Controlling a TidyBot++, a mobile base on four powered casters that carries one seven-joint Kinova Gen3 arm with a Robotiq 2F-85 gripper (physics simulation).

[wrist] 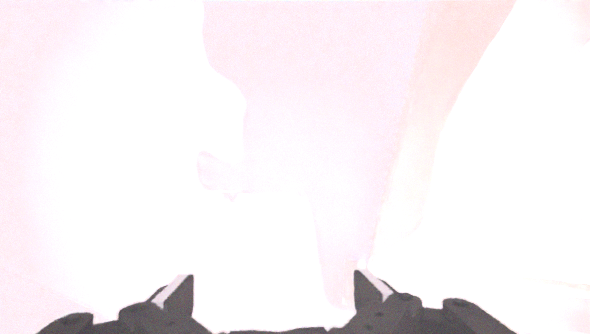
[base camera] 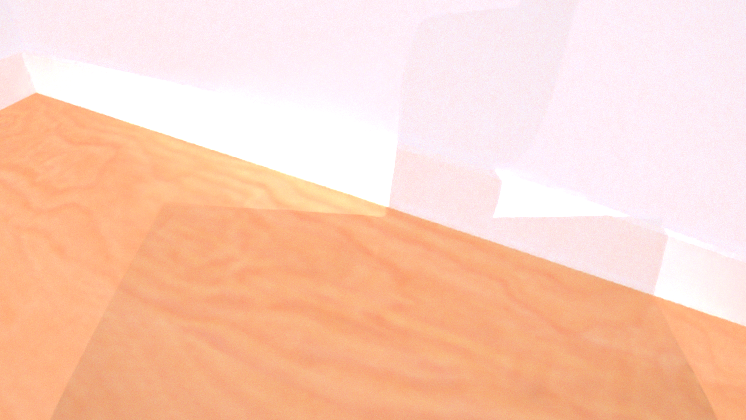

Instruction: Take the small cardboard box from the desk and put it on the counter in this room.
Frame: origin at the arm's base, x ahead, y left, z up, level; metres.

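Seen in the pictures: gripper, between the fingertips: (wrist: 275, 289).
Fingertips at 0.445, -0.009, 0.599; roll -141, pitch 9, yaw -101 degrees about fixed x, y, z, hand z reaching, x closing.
A point is followed by its place in that frame, as x, y, z.
My gripper (wrist: 275, 289) {0.445, -0.009, 0.599} is open and empty, its two dark fingers standing wide apart at the bottom of the wrist view. Beyond them are very bright, washed-out white and pale pink surfaces with shadows across them. The small cardboard box, the desk and the counter cannot be made out in either view. The gripper does not show in the base camera view.
In the base camera view a wood-grained floor (base camera: 78, 250) {0.404, 0.315, -0.397} meets a pale wall (base camera: 234, 46) {0.615, 0.155, -0.233} along a white baseboard (base camera: 292, 151) {0.567, 0.076, -0.357} that slants down to the right. A corner is at the far left. A broad shadow lies over floor and wall.
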